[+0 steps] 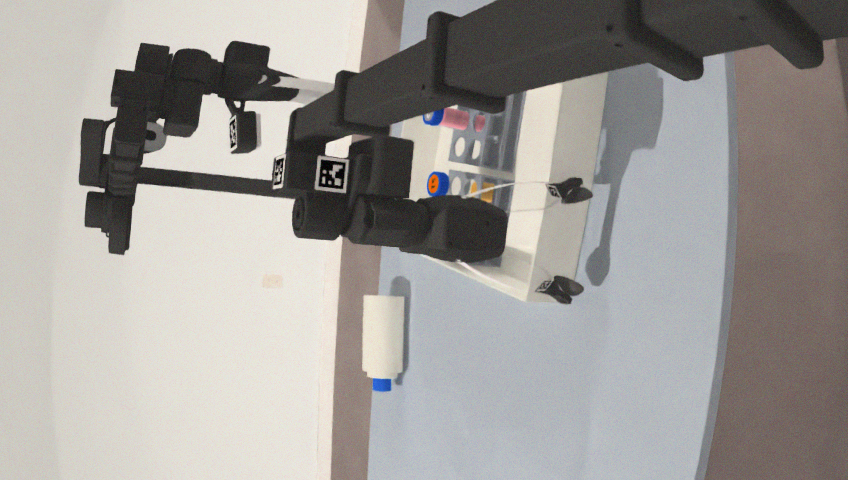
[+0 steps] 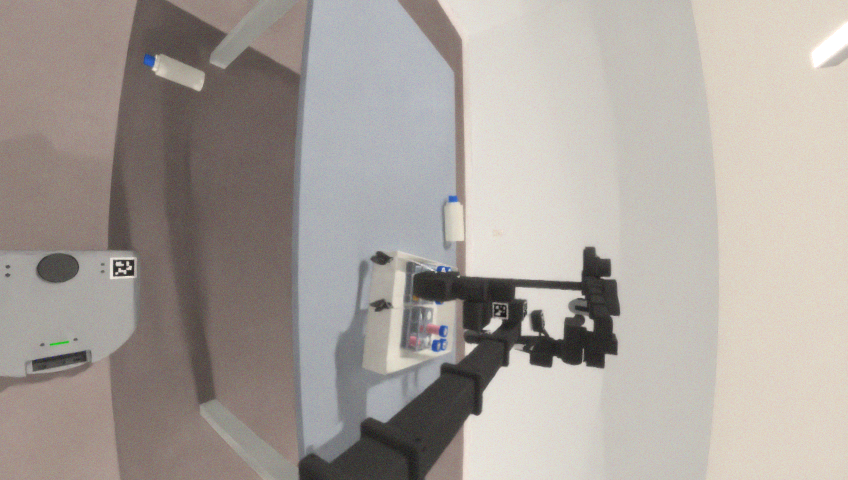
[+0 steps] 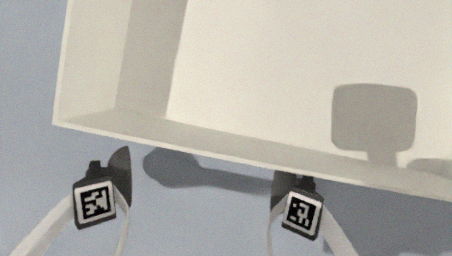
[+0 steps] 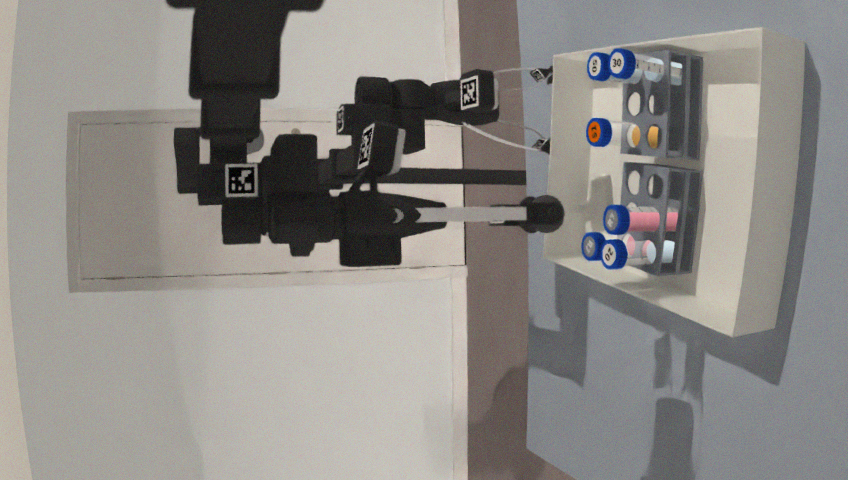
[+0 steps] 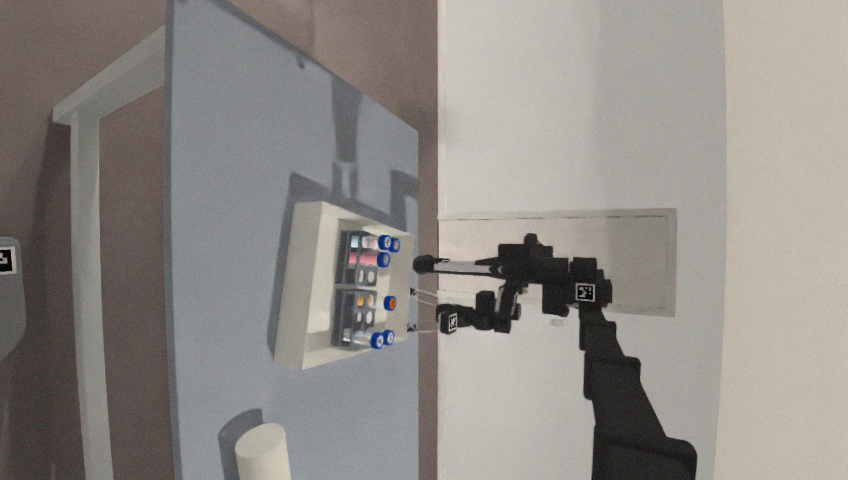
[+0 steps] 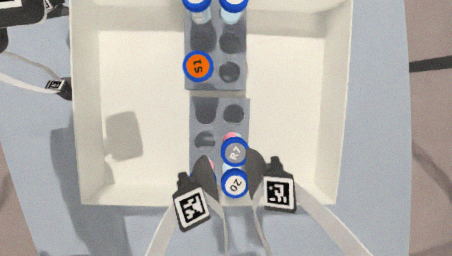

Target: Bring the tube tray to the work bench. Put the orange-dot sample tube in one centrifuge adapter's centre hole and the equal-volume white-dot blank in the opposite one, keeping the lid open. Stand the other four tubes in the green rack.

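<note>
The white tube tray (image 1: 571, 130) (image 2: 383, 347) (image 3: 250, 75) (image 4: 779, 178) (image 5: 300, 279) (image 6: 335, 100) stands on a blue-grey table with two grey racks. The orange-dot tube (image 1: 437, 183) (image 4: 598, 132) (image 5: 390, 303) (image 6: 198, 66) stands in one rack beside two white-dot tubes. The other rack bears white-dot tube 20 (image 4: 613, 253) (image 6: 234, 183) and two grey-dot tubes, one marked R7 (image 4: 616, 218) (image 6: 234, 152). r1's gripper (image 1: 572, 240) (image 3: 201, 182) is open, just outside the tray's long wall. r2's gripper (image 4: 544, 214) (image 5: 423, 263) (image 6: 231, 167) is open, with its fingers either side of the R7 and 20 caps. Green rack and centrifuge do not show.
A white bottle with a blue cap (image 1: 382, 333) (image 2: 454, 221) stands on the table (image 1: 505, 386) (image 2: 368, 148). Another bottle (image 2: 178, 72) lies on the floor. A grey robot base (image 2: 65, 309) is beside the table. Both arms reach close together over the tray.
</note>
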